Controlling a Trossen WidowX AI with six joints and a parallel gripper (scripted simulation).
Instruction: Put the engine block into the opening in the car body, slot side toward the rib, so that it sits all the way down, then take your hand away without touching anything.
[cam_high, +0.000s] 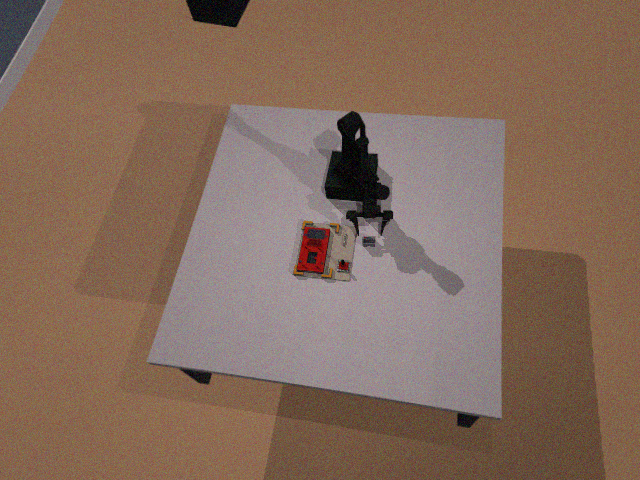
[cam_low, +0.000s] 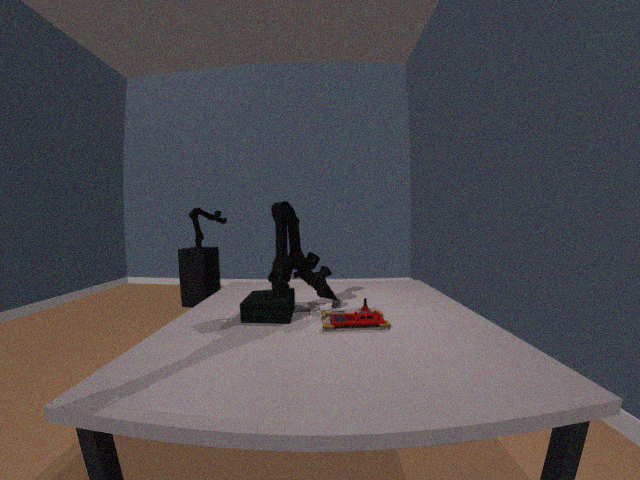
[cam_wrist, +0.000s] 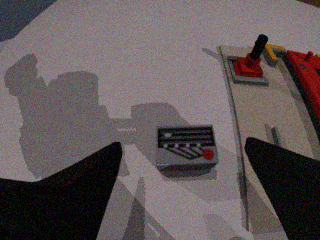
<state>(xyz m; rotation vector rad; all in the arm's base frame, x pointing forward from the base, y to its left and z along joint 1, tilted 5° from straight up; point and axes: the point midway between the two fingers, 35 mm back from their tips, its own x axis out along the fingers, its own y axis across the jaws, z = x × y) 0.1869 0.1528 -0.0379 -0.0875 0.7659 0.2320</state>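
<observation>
The grey engine block is 40 mm below my gripper tip and 10 mm ahead of it.
</observation>
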